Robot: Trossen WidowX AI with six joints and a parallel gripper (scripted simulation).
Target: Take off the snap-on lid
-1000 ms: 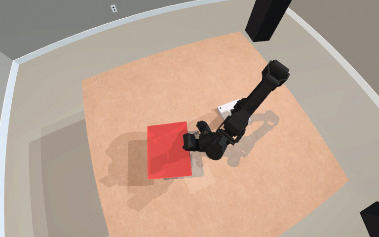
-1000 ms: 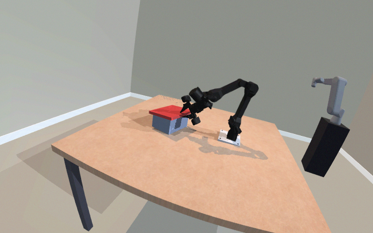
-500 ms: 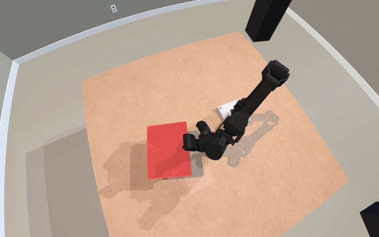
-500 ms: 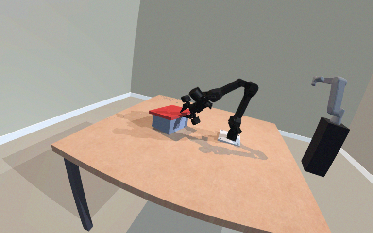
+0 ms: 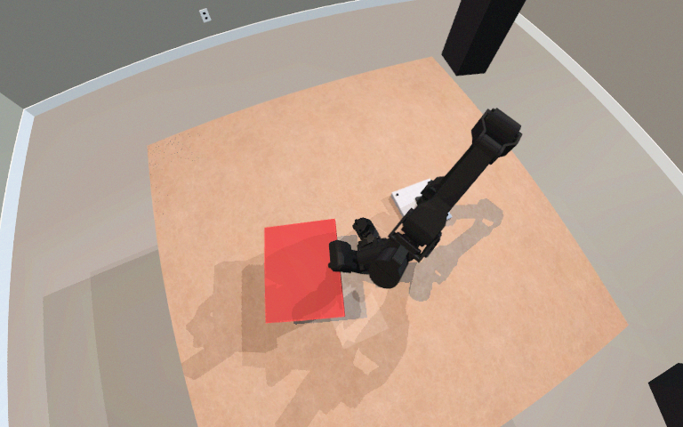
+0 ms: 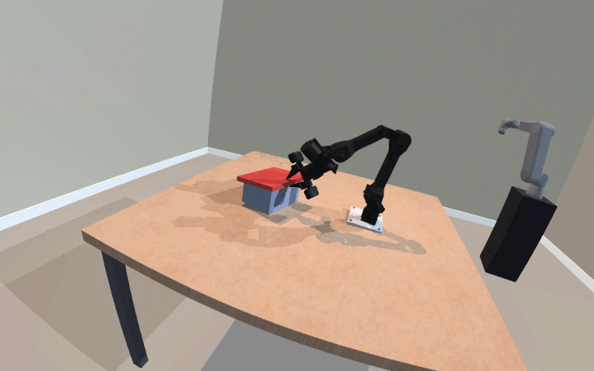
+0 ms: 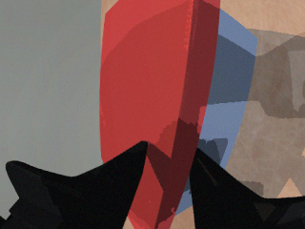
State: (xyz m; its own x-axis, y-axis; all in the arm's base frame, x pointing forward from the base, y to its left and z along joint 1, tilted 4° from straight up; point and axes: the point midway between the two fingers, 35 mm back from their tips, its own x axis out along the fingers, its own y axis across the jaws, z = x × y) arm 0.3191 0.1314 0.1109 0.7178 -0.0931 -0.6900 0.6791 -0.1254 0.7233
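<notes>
My gripper tip is 8 cm short of the red lid and 1 cm to the left of it. Round my gripper tip: blue-grey storage box: 7 cm ahead, 1 cm to the right, 6 cm below.
</notes>
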